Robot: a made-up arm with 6 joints. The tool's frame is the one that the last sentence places.
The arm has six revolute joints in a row. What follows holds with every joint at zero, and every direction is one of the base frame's. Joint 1 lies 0.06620 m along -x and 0.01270 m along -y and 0.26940 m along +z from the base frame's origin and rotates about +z. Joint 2 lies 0.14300 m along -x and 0.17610 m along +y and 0.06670 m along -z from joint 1 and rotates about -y. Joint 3 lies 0.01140 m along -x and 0.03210 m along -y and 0.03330 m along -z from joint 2 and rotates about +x. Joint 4 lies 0.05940 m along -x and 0.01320 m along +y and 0.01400 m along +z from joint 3 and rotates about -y. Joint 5 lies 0.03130 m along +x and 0.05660 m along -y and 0.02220 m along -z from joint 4 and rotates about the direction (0.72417, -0.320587, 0.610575). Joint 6 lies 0.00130 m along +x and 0.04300 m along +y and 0.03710 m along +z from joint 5 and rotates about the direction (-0.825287, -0.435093, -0.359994). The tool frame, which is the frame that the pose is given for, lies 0.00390 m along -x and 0.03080 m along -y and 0.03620 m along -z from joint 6; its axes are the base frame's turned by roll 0.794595, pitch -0.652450 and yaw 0.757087 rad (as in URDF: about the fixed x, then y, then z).
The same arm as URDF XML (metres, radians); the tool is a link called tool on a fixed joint. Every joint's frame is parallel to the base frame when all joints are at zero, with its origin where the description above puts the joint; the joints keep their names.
<robot name="arm">
<joint name="joint 1" type="continuous"><parent link="base"/><child link="link1"/><origin xyz="-0.0662 -0.0127 0.2694"/><axis xyz="0 0 1"/></joint>
<joint name="joint 2" type="continuous"><parent link="link1"/><child link="link2"/><origin xyz="-0.143 0.1761 -0.0667"/><axis xyz="0 -1 0"/></joint>
<joint name="joint 3" type="continuous"><parent link="link2"/><child link="link3"/><origin xyz="-0.0114 -0.0321 -0.0333"/><axis xyz="1 0 0"/></joint>
<joint name="joint 4" type="continuous"><parent link="link3"/><child link="link4"/><origin xyz="-0.0594 0.0132 0.014"/><axis xyz="0 -1 0"/></joint>
<joint name="joint 5" type="continuous"><parent link="link4"/><child link="link5"/><origin xyz="0.0313 -0.0566 -0.0222"/><axis xyz="0.72417 -0.320587 0.610575"/></joint>
<joint name="joint 6" type="continuous"><parent link="link5"/><child link="link6"/><origin xyz="0.0013 0.043 0.0371"/><axis xyz="-0.825287 -0.435093 -0.359994"/></joint>
<joint name="tool_joint" type="fixed"><parent link="link6"/><child link="tool"/><origin xyz="-0.0039 -0.0308 -0.0362" rpy="0.7946 -0.6524 0.7571"/></joint>
<link name="base"/>
<link name="link1"/>
<link name="link2"/>
<link name="link3"/>
<link name="link4"/>
<link name="link5"/>
<link name="link6"/>
<link name="tool"/>
</robot>

